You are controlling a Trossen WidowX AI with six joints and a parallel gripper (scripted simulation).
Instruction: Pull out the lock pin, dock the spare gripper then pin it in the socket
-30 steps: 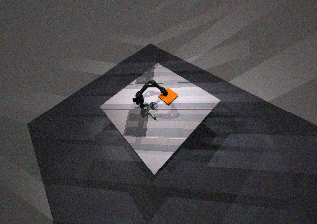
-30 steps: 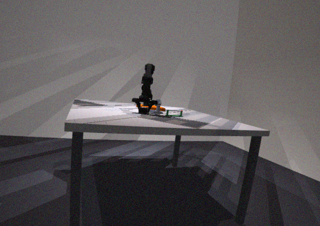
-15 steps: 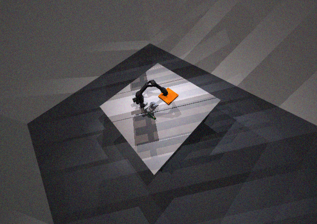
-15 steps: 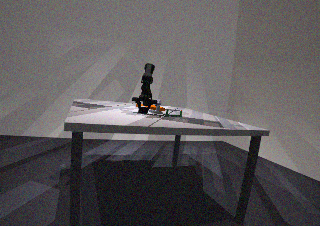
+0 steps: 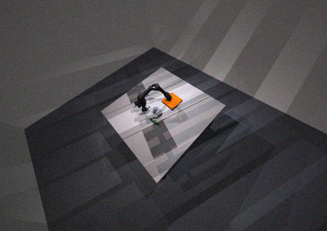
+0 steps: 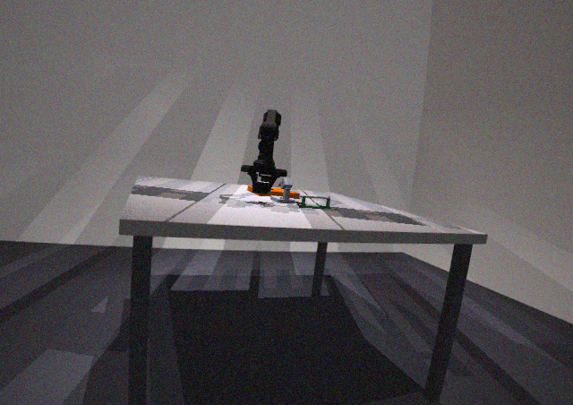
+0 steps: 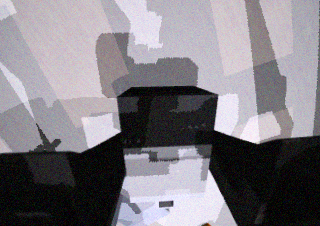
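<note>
My gripper tip is 20 mm below the spare gripper, 10 mm to the right of it and 10 mm past it. The rest, counted from my gripper tip: grey mount socket 150 mm to the left, 60 mm behind; then green cradle 230 mm to the left, 70 mm ahead, 20 mm below.
</note>
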